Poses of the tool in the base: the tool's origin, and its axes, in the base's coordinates. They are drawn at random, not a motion.
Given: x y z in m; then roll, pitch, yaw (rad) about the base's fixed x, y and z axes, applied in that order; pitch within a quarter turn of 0, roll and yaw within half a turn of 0.
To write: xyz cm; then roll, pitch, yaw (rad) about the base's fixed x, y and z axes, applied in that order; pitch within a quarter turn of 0, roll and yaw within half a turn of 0. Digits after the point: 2 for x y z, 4 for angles.
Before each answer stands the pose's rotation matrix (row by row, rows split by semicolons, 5 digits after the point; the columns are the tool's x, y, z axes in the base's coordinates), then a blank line. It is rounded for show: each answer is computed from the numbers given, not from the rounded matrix.
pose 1, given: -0.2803, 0.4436, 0.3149, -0.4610, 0.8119, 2.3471
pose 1, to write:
-0.48213 -0.41287 -0.77271; 0.49098 -0.85781 0.15199; -0.72560 -0.30611 0.61629

-28.03, 44.36, 31.49, -0.4610, 0.8119, 2.3471
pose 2, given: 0.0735, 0.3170, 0.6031, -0.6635, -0.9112, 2.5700
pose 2, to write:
-0.51539 -0.83553 0.19045; 0.33151 -0.39932 -0.85478; 0.79024 -0.37741 0.48279

7.35, 31.70, 60.31, -0.6635, -0.9112, 2.5700
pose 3, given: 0.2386, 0.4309, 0.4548, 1.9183, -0.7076, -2.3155
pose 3, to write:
-0.51504 0.16381 -0.84137; -0.55876 0.68019 0.47448; 0.65001 0.71450 -0.25879

23.86, 43.09, 45.48, 1.9183, -0.7076, -2.3155
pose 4, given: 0.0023, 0.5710, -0.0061, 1.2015, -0.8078, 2.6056
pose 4, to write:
-0.59417 0.39517 0.70057; 0.35294 -0.65457 0.66856; 0.72277 0.64450 0.24946

0.23, 57.10, -0.61, 1.2015, -0.8078, 2.6056
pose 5, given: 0.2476, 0.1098, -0.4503, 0.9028, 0.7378, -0.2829
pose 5, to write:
0.71054 0.68000 0.18095; -0.20655 0.44738 -0.87016; -0.67266 0.58091 0.45834

24.76, 10.98, -45.03, 0.9028, 0.7378, -0.2829
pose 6, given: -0.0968, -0.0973, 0.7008, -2.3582, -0.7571, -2.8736
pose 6, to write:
-0.70089 -0.65499 -0.28239; -0.19246 0.55489 -0.80935; 0.68682 -0.51292 -0.51498

-9.68, -9.73, 70.08, -2.3582, -0.7571, -2.8736
